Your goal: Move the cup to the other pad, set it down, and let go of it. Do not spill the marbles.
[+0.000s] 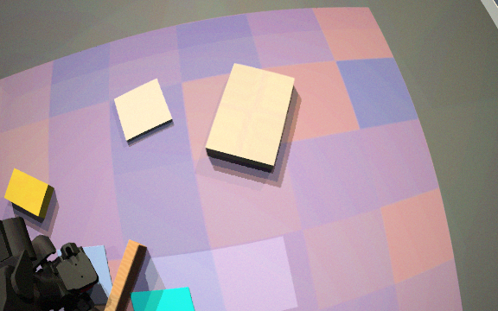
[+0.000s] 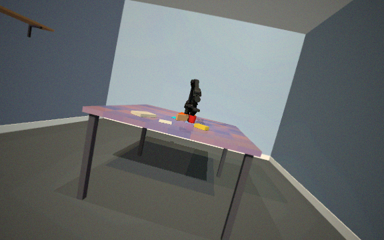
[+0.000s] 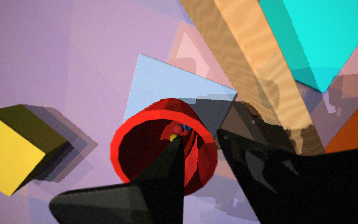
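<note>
My gripper tip is 3 cm short of the red cup, 1 cm to the right of it and 1 cm above it. From my gripper tip the other things lie so: light blue pad (2 cm ahead, 1 cm to the left, 6 cm below); then wooden block (3 cm behind, 6 cm to the right, 3 cm below); then teal pad (8 cm behind, 14 cm to the right, 6 cm below).
</note>
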